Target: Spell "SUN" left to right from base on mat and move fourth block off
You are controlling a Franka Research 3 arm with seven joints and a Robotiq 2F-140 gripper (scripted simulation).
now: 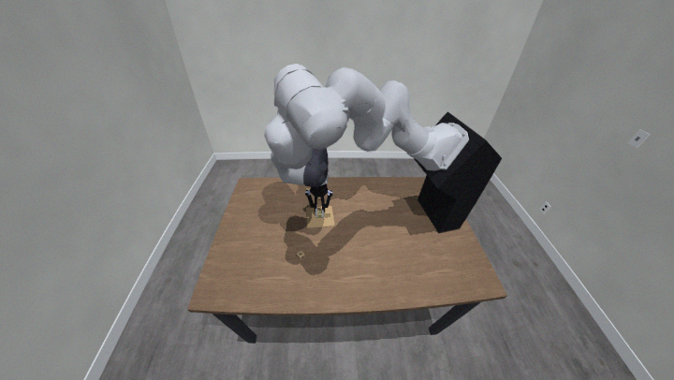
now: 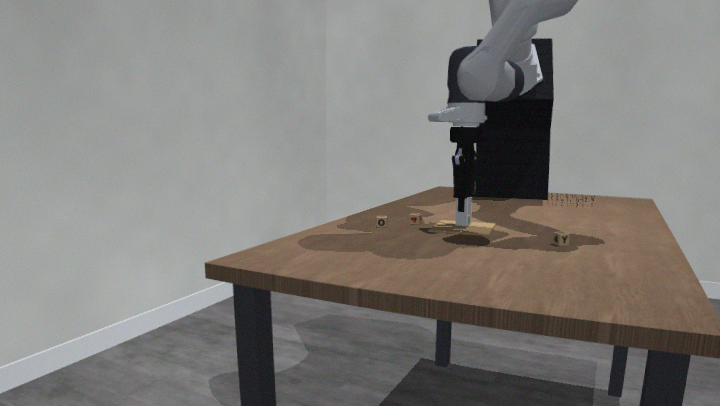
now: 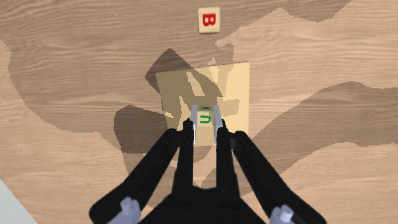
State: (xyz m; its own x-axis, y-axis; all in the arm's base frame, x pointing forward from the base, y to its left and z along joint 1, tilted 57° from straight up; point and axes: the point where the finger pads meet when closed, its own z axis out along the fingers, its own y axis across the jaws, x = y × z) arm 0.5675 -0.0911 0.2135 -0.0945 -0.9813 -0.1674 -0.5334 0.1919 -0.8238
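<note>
My gripper is now 2 cm above the U block. Round my hand: S block 19 cm to the right, 4 cm ahead, 3 cm below; then tan mat 4 cm below.
</note>
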